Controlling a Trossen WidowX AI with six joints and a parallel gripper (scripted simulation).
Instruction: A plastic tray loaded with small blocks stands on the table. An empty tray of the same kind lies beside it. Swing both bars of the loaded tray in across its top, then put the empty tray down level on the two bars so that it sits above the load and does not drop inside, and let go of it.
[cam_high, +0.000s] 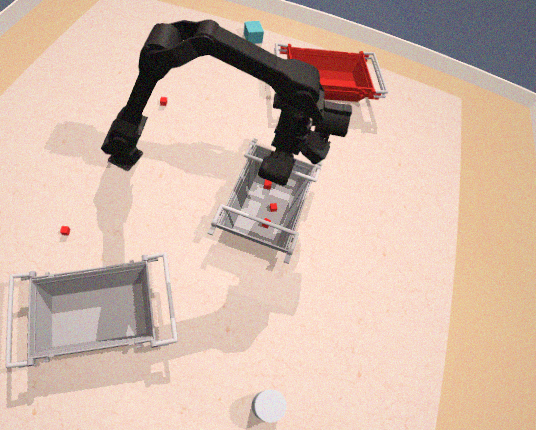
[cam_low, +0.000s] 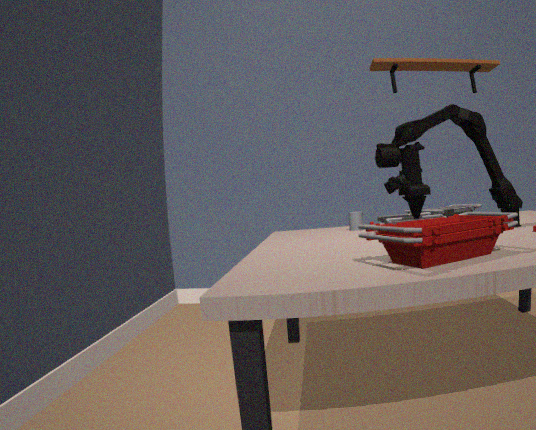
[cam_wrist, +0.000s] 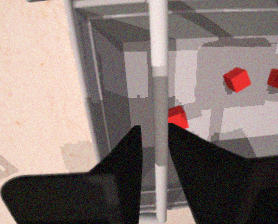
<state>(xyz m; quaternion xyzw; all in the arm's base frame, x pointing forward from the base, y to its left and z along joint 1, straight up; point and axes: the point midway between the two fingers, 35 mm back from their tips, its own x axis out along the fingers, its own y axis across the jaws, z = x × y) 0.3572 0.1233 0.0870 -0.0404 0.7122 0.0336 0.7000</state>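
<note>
My gripper tip is now 18 cm past the grey tray, 47 cm to the left of it and 1 cm above it. From my gripper tip the other things lie so: teal cube 30 cm behind, 47 cm to the left, 3 cm below.
</note>
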